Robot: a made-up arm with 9 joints.
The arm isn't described. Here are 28 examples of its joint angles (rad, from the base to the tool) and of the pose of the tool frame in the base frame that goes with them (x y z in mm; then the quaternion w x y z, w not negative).
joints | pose
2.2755 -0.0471 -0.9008 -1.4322 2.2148 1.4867 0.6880 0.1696 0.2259 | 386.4 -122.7 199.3 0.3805 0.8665 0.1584 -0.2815
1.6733 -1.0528 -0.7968 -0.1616 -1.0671 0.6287 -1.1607 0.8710 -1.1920 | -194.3 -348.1 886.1 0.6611 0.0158 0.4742 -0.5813
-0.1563 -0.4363 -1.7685 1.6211 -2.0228 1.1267 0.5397 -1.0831 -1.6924 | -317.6 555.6 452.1 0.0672 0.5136 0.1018 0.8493
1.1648 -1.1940 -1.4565 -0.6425 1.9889 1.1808 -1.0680 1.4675 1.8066 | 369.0 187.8 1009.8 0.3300 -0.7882 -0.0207 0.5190
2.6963 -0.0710 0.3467 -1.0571 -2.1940 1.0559 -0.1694 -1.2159 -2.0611 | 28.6 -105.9 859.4 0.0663 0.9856 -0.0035 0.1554
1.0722 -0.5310 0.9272 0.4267 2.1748 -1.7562 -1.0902 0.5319 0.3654 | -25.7 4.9 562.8 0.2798 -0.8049 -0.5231 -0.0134
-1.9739 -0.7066 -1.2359 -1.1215 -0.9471 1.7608 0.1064 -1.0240 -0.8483 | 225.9 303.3 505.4 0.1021 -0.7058 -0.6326 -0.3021
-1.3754 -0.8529 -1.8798 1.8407 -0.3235 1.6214 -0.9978 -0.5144 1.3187 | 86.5 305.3 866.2 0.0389 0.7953 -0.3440 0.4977
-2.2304 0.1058 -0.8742 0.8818 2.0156 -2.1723 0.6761 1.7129 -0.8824 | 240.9 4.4 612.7 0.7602 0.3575 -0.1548 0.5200
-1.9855 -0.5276 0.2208 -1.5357 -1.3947 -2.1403 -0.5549 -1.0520 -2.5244 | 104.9 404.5 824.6 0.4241 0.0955 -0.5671 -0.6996
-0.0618 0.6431 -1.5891 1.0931 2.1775 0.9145 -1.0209 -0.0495 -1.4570 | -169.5 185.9 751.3 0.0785 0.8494 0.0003 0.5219
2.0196 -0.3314 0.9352 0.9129 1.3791 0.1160 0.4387 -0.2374 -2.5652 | 168.0 74.2 444.3 0.3234 0.6946 0.4562 0.4526
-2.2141 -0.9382 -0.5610 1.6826 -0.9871 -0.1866 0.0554 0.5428 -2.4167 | -27.5 -301.8 304.4 0.5173 0.3169 0.6672 0.4322
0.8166 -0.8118 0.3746 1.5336 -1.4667 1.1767 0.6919 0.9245 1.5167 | 278.5 155.7 1058.5 0.7448 -0.4340 -0.4131 0.2937
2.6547 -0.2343 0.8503 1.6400 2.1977 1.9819 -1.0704 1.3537 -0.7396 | 606.4 241.6 514.3 0.4910 -0.7130 0.1432 0.4796
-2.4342 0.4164 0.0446 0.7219 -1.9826 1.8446 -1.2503 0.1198 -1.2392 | 46.3 28.0 249.2 0.3162 0.0348 0.7293 0.6057
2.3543 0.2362 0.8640 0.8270 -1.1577 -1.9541 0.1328 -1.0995 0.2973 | 467.8 -75.6 494.0 0.8810 0.2560 -0.3965 -0.0322
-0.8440 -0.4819 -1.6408 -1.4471 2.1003 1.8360 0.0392 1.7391 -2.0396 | 583.6 268.0 801.8 0.4715 -0.7090 -0.1648 0.4978
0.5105 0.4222 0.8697 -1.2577 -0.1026 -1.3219 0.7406 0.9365 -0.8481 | -452.4 255.6 148.4 0.3092 0.1579 0.3429 0.8729
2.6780 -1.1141 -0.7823 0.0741 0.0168 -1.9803 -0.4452 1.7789 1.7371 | -88.0 306.1 1046.9 0.5347 -0.7655 -0.2952 0.2023
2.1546 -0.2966 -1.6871 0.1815 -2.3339 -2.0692 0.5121 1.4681 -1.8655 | 41.7 416.8 755.6 0.4804 -0.2618 -0.4799 0.6858
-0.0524 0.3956 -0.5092 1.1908 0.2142 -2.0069 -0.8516 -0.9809 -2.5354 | -196.6 214.6 660.0 0.1027 -0.9501 -0.0724 0.2855
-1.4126 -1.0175 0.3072 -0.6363 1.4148 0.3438 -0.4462 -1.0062 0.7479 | 164.6 90.3 261.5 0.8395 0.0946 0.3789 -0.3777
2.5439 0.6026 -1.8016 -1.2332 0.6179 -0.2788 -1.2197 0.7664 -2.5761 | -53.8 -618.4 393.7 0.2813 -0.4346 0.8498 -0.0990
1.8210 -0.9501 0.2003 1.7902 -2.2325 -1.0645 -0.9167 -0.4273 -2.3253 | 287.7 316.2 682.0 0.2234 -0.0045 -0.9527 -0.2062
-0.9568 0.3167 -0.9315 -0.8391 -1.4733 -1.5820 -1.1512 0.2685 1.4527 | 236.5 287.4 732.2 0.2416 0.0071 0.7521 -0.6132
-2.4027 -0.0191 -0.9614 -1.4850 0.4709 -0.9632 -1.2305 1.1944 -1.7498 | 93.4 8.8 1263.3 0.1011 0.2190 -0.5592 0.7932
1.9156 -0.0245 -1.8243 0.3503 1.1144 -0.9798 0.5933 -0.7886 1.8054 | -55.5 -304.5 504.8 0.5351 -0.1367 0.7143 -0.4298
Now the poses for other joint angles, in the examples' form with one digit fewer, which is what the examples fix.
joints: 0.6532 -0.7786 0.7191 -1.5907 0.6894 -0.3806 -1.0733 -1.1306 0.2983
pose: 122 -40 295 0.430 -0.044 -0.825 -0.365
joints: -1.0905 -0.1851 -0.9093 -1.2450 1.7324 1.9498 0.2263 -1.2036 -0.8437
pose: 434 89 543 0.756 0.305 -0.526 -0.243
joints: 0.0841 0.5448 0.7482 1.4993 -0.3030 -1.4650 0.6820 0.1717 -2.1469
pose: 153 380 618 0.076 -0.434 0.640 0.630
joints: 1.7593 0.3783 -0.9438 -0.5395 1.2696 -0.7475 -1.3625 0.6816 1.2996
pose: -34 -313 382 0.817 -0.290 -0.497 -0.050
